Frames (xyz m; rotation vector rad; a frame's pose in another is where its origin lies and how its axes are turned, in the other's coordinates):
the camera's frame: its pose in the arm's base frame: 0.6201 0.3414 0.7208 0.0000 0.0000 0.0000
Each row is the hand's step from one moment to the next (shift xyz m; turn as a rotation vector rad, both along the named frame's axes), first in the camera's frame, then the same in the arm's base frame.
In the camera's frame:
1: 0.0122 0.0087 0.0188 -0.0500 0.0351 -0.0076
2: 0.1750 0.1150 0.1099 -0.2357 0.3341 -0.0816
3: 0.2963 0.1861 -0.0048 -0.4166 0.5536 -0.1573
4: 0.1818 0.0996 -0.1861 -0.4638 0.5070 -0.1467
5: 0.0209 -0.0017 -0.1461 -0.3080 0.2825 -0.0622
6: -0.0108 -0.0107 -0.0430 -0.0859 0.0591 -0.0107
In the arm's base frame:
1: 0.0122 0.0087 0.0188 -0.0500 0.0351 -0.0076
2: 0.1750 0.1150 0.1099 -0.2357 0.3341 -0.0816
3: 0.2963 0.1861 -0.0048 -0.4166 0.5536 -0.1573
4: 0.1818 0.0996 -0.1861 -0.4638 0.5070 -0.1467
5: 0.0209 -0.0017 -0.1461 -0.3080 0.2825 -0.0622
6: -0.0108 -0.0107 -0.0430 -0.0859 0.0591 -0.0107

